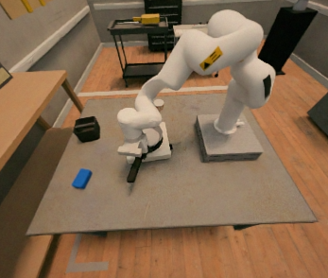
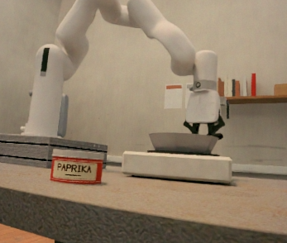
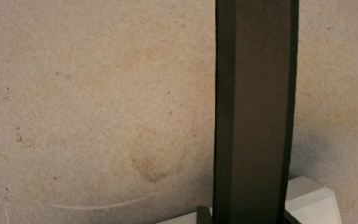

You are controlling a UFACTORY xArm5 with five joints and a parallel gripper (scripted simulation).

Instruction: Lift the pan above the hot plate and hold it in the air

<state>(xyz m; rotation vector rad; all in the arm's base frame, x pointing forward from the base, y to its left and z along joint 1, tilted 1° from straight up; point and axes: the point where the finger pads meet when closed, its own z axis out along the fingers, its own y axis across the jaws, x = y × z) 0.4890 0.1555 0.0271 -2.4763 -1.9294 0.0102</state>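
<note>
My gripper is now 70 mm to the left of the grey pan, 20 mm past it and 20 mm above it. The rest, counted from my hand: blue block 310 mm ahead, 90 mm below, 60 mm to the left; white hot plate 130 mm to the right, 80 mm below, 50 mm behind.
</note>
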